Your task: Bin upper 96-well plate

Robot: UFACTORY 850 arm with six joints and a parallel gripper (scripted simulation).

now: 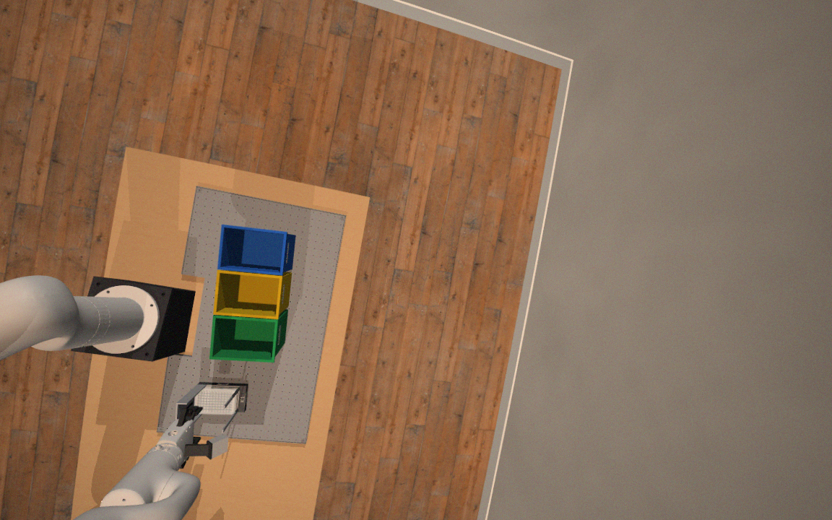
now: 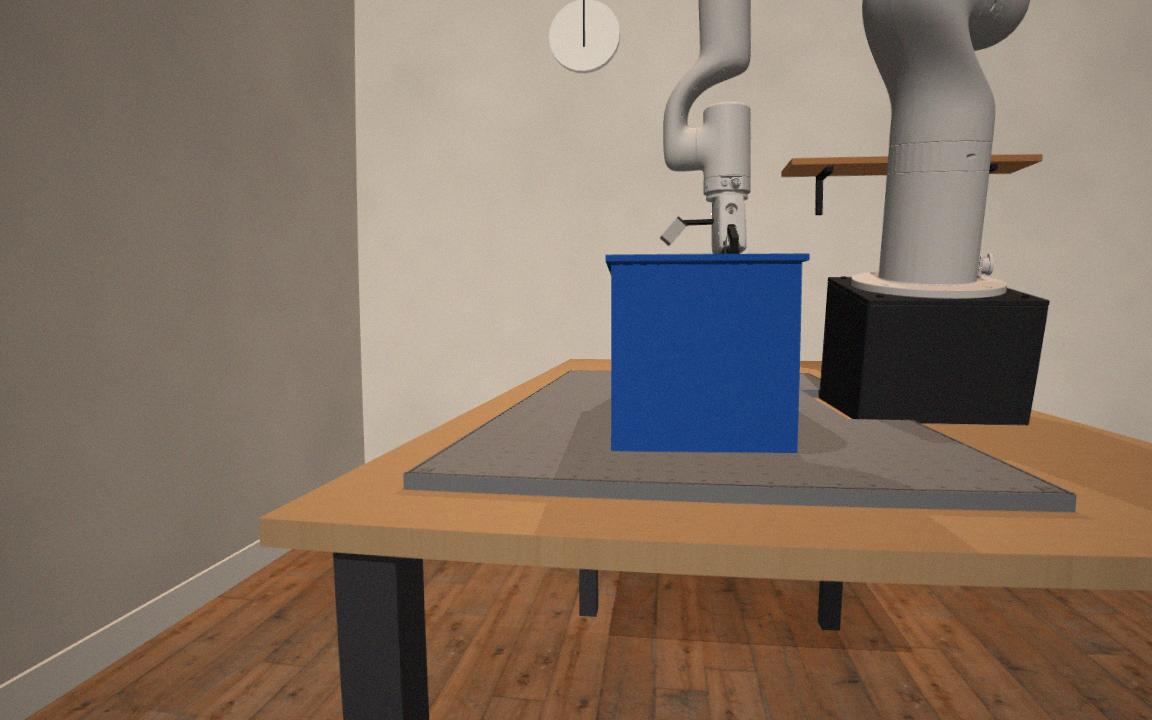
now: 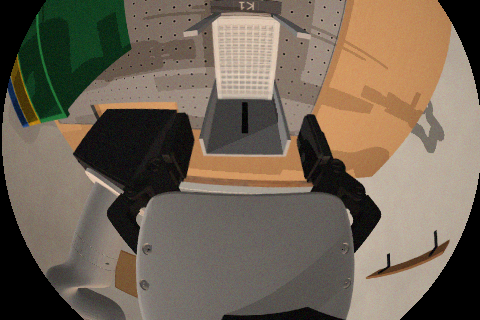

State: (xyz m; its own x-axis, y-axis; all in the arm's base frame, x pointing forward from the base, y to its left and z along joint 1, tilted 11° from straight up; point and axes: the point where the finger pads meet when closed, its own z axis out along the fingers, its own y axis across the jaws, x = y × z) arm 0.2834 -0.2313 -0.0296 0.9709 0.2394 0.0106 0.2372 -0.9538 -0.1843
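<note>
The 96-well plate is 140 mm below my hand. From my hand the other things lie so: yellow bin (410 mm to the left, 90 mm below, 20 mm ahead); green bin (280 mm to the left, 90 mm below, 50 mm ahead); blue bin (540 mm to the left, 90 mm below, 10 mm behind).
</note>
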